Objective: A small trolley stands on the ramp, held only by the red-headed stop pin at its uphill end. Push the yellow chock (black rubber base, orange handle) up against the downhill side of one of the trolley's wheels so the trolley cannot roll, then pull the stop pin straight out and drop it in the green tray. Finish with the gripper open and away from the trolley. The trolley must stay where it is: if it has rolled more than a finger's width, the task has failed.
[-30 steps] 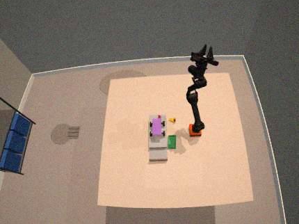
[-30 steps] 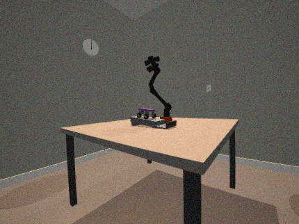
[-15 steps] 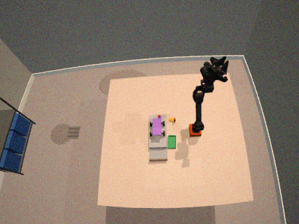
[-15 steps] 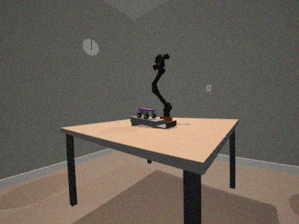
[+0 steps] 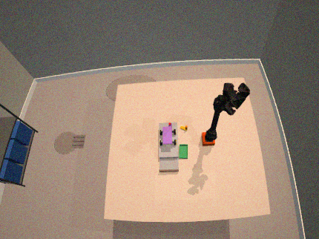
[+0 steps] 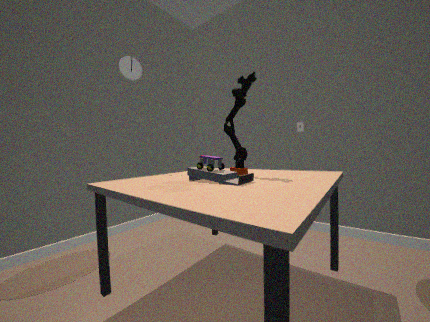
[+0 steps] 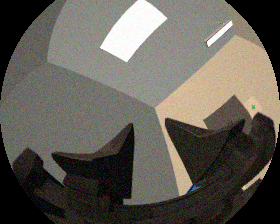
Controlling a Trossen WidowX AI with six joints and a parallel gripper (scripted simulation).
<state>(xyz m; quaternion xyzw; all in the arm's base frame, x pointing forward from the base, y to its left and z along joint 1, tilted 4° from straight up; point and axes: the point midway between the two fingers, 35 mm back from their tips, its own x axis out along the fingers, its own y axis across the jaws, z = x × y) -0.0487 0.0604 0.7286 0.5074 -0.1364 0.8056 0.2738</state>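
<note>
Now: the yellow chock 79 cm below my gripper tip, 33 cm ahead of it and 18 cm to the right of it. Round my gripper tip: grey ramp (76 cm below, 44 cm ahead, 5 cm to the right); red-headed stop pin (68 cm below, 44 cm ahead, 16 cm to the right); purple-topped trolley (70 cm below, 44 cm ahead, 6 cm to the right).
</note>
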